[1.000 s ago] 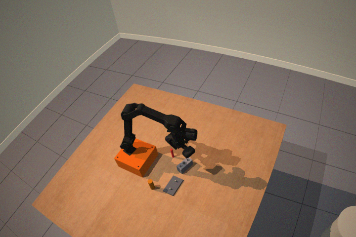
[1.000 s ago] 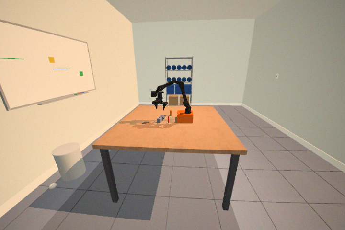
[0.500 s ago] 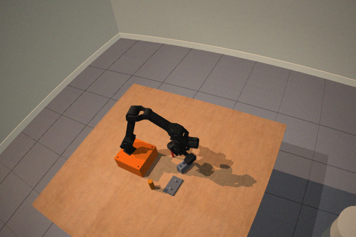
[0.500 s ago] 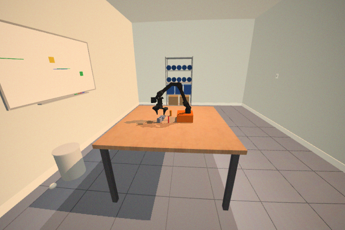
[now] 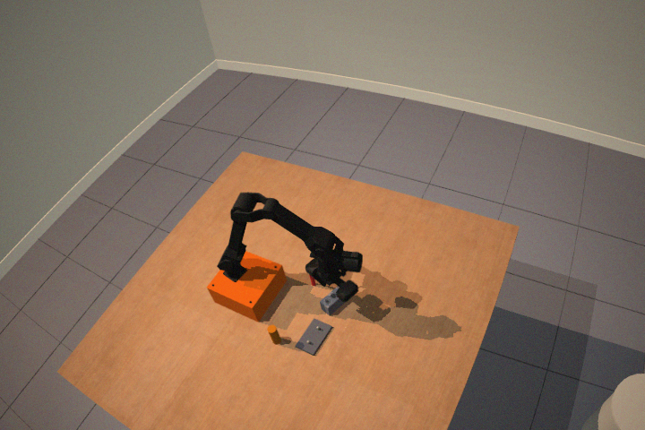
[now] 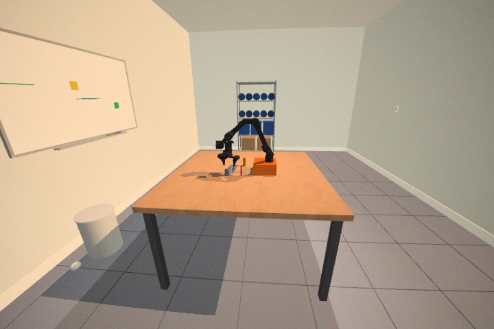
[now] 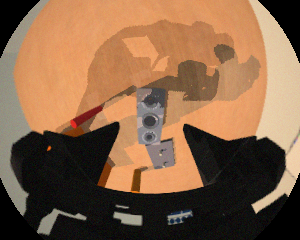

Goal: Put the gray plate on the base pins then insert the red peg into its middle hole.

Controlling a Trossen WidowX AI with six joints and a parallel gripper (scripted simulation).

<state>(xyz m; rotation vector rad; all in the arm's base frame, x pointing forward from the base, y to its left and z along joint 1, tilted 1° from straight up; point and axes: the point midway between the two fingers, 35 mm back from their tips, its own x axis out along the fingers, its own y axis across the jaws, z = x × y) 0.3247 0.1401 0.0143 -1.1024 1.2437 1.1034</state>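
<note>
My gripper tip is 3 cm above the gray plate. Also, from my gripper tip: gray base 14 cm to the right, 6 cm below, 2 cm ahead; then orange cylinder 23 cm to the right, 7 cm behind, 3 cm below; then red peg 12 cm behind, 3 cm below, 2 cm to the left.
</note>
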